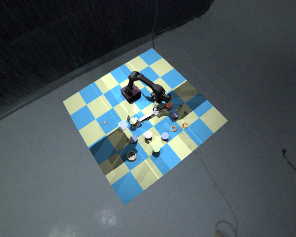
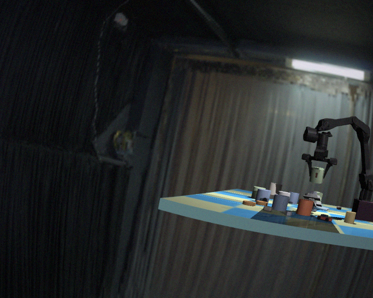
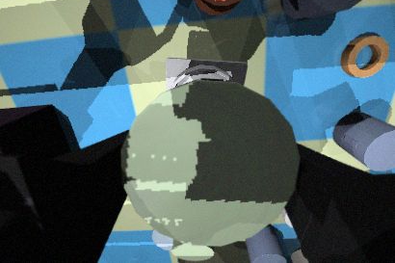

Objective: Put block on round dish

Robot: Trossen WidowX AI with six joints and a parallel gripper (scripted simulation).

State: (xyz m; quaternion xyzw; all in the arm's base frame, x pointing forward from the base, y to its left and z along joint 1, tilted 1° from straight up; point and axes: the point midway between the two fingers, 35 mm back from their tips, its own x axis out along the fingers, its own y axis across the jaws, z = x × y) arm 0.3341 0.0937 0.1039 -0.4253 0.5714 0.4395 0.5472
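The white round dish lies 140 mm behind my gripper tip, 360 mm to the right of it and 170 mm below it. Also, from my gripper tip: red-brown cylinder (40 mm ahead, 100 mm to the left, 130 mm below); cup (180 mm ahead, 500 mm to the right, 130 mm below).
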